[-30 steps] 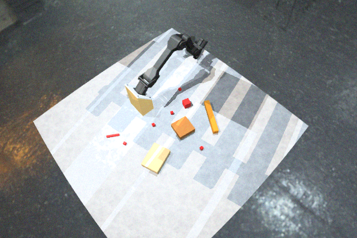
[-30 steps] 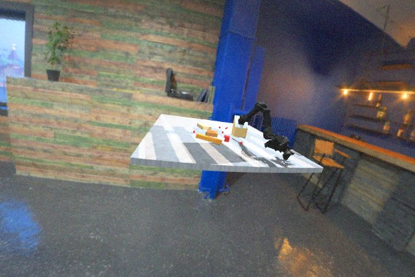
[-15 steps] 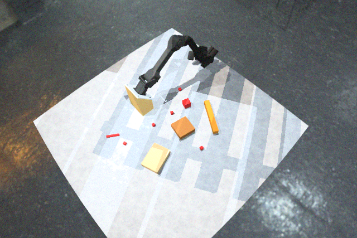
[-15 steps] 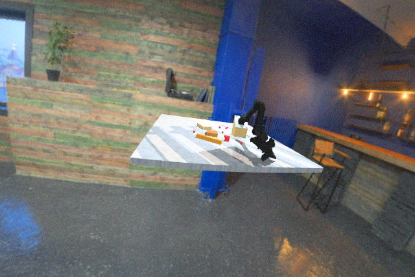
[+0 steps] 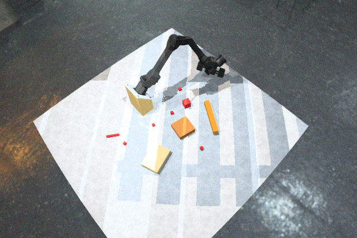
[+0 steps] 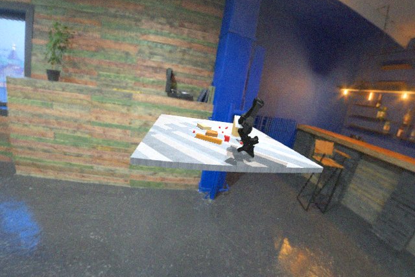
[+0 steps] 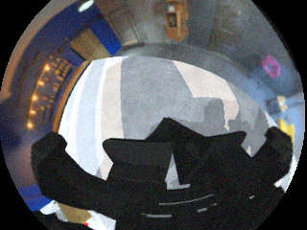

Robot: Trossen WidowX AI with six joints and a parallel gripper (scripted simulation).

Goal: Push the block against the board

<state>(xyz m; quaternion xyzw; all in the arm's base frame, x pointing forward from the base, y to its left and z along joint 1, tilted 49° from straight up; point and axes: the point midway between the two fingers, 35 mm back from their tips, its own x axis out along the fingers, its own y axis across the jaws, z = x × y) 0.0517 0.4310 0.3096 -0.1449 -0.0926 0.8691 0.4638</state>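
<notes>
Now: the square block 430 mm to the right of my gripper tip, 250 mm ahead of it and 10 mm above it. Also, from my gripper tip: tan flat block (670 mm to the right, 310 mm ahead, 10 mm above); board (290 mm ahead, 250 mm to the right, 10 mm above); red cube (310 mm to the right, 130 mm ahead, 20 mm above).
</notes>
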